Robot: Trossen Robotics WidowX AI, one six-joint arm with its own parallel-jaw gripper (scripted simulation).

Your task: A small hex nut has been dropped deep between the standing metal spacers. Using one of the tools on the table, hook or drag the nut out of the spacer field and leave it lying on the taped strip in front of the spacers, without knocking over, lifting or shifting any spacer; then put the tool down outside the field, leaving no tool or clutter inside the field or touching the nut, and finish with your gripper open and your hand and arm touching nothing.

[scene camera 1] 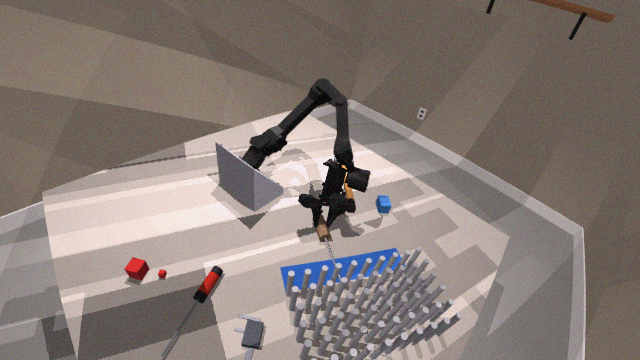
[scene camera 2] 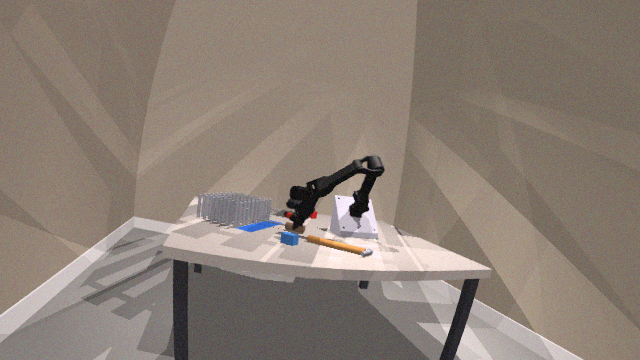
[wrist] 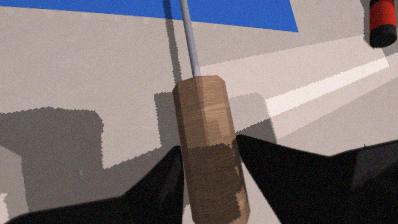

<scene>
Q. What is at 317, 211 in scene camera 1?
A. My gripper.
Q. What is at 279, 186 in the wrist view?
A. My gripper.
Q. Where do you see a blue taped strip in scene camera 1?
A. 315, 267
</scene>
